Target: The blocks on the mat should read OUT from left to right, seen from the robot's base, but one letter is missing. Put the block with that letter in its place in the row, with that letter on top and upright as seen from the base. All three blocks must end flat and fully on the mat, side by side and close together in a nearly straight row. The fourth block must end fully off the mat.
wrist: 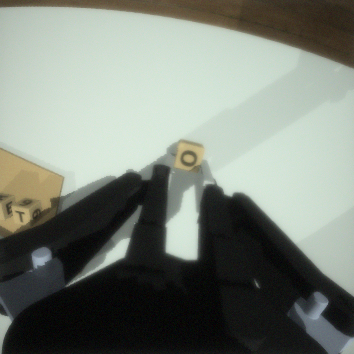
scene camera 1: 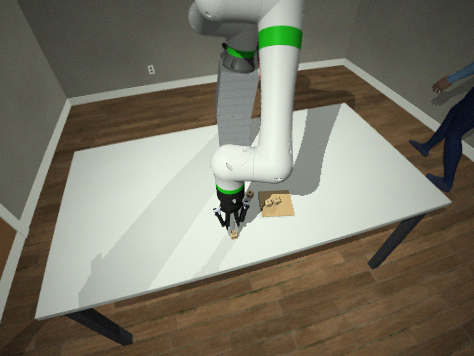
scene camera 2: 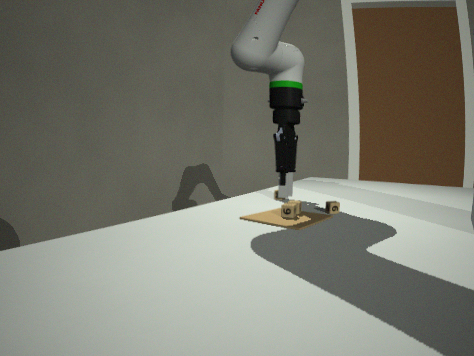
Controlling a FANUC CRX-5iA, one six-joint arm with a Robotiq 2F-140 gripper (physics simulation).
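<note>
The loose block with O on top [scene camera 1: 234, 235] [scene camera 2: 277, 194] [wrist: 189, 156] is at table level, left of the mat in scene camera 1. My gripper [scene camera 1: 233, 230] [scene camera 2: 285, 192] [wrist: 184, 168] points down and is shut on this block, its pale fingertips at the block's sides. The tan mat [scene camera 1: 281, 211] [scene camera 2: 257, 217] [wrist: 30, 175] holds two blocks close together. One mat block [scene camera 1: 268, 203] [scene camera 2: 288, 210] and the other mat block [scene camera 1: 277, 200] show small; their top letters are not clear. In the wrist view a mat block [wrist: 26, 213] shows a T.
The fourth block [scene camera 1: 249, 194] [scene camera 2: 333, 207] lies off the mat, between the gripper's wrist and the mat in scene camera 1. The white table [scene camera 1: 150, 225] [scene camera 2: 150, 285] [wrist: 90, 80] has its front edge beyond the O block. A person's legs [scene camera 1: 452, 135] show at the right.
</note>
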